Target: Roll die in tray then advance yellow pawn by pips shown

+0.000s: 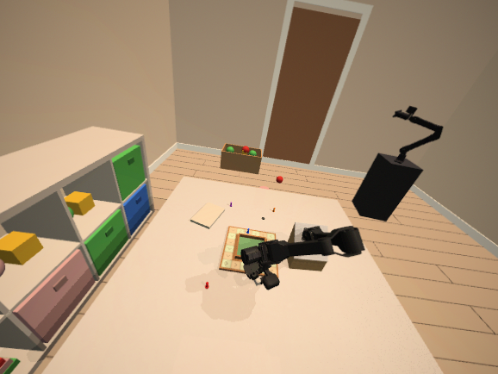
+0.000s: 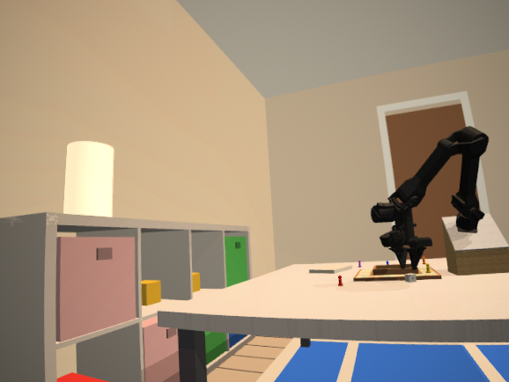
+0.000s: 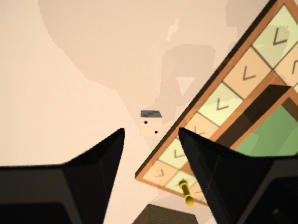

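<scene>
Now: gripper tip 30 mm above the white die. Round my gripper tip: green tray 60 mm ahead, 180 mm to the right, 30 mm below; then yellow pawn 60 mm behind, 120 mm to the right, 10 mm below; then red pawn 210 mm ahead, 70 mm to the left, 20 mm below.
</scene>
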